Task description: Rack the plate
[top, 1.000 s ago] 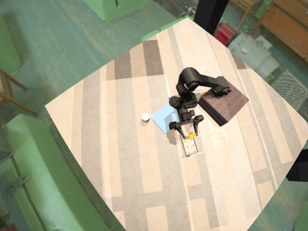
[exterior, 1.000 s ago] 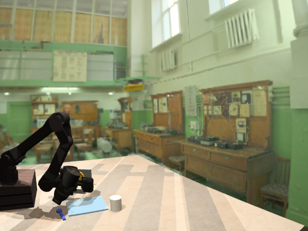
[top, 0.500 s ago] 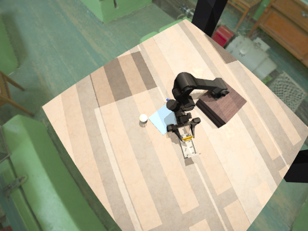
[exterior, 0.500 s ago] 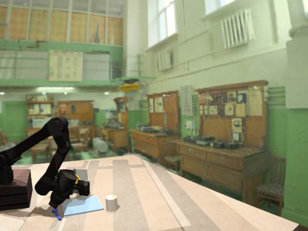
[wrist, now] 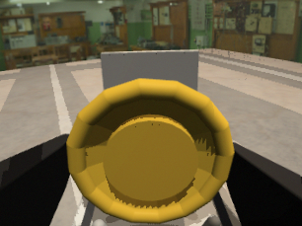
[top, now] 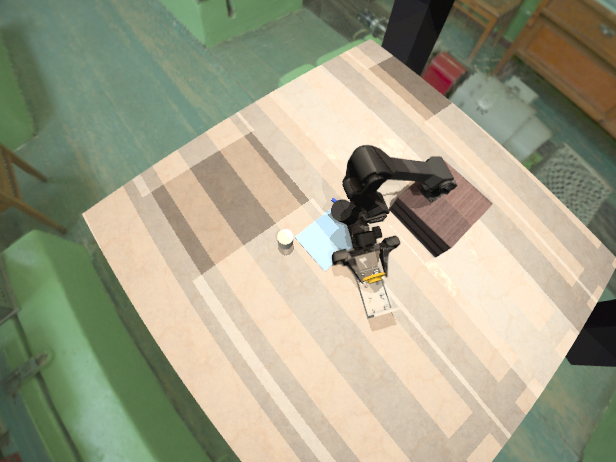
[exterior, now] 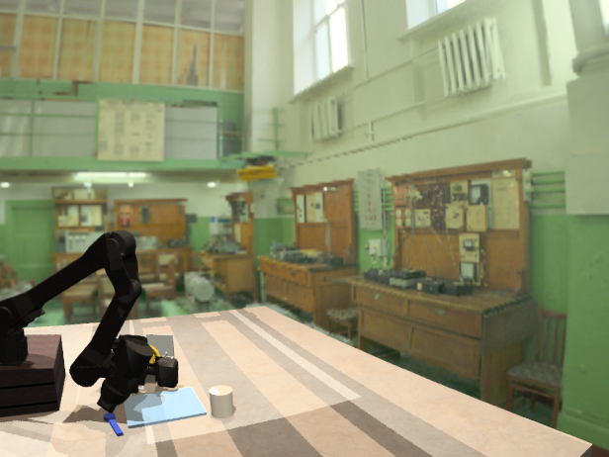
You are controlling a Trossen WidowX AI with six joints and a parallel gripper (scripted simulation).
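Right now my gripper tip is 1 cm to the left of the yellow plate. From my gripper tip the other things lie so: grey dish rack: 3 cm below, 2 cm to the left, 1 cm ahead; then light blue flat board: 17 cm to the right, 5 cm below, 2 cm ahead; then blue spoon-like piece: 22 cm to the right, 7 cm behind, 5 cm below.
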